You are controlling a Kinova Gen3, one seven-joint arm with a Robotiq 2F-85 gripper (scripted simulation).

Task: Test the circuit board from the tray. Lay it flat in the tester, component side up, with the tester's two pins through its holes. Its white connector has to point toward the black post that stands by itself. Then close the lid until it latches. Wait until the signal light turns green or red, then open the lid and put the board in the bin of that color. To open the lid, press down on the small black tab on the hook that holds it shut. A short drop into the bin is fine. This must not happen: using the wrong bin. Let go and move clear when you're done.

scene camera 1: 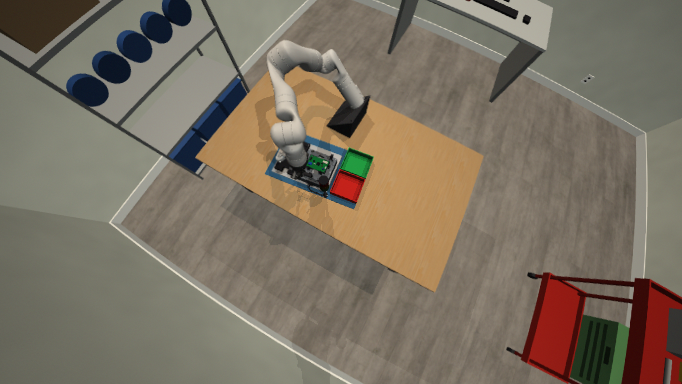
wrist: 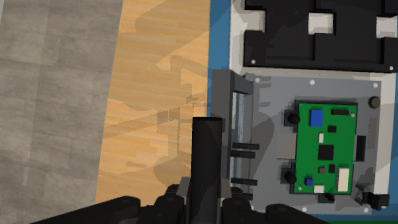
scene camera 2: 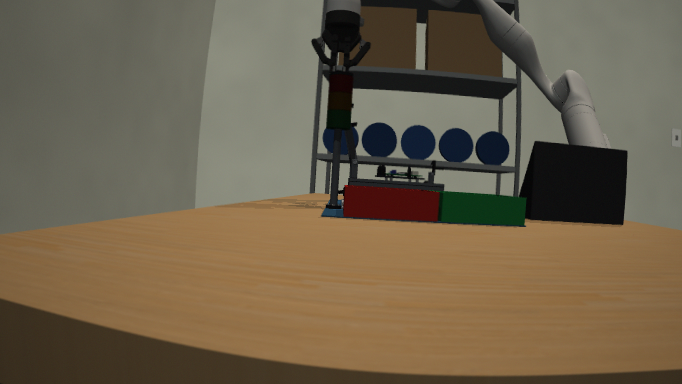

Scene:
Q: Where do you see a green bin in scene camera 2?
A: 459, 207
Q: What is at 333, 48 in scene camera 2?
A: My gripper.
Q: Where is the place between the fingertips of my gripper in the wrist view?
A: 205, 193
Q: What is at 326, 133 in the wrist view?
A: A green circuit board.

